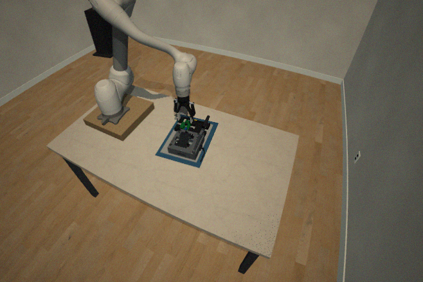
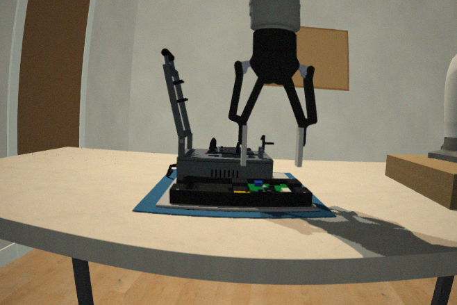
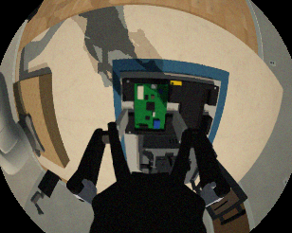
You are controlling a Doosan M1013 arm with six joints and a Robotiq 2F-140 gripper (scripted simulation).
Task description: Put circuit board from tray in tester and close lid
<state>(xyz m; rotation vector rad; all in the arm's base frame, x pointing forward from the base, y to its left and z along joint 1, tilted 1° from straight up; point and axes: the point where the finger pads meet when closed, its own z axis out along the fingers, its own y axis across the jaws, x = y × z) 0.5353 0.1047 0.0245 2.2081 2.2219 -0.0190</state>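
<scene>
The green circuit board is 7 cm below my hand. The rest, counted from my hand: latch hook (11 cm to the right); grey tester (13 cm to the right, 9 cm ahead, 3 cm above); tester lid (19 cm ahead, 17 cm to the right, 10 cm above).
</scene>
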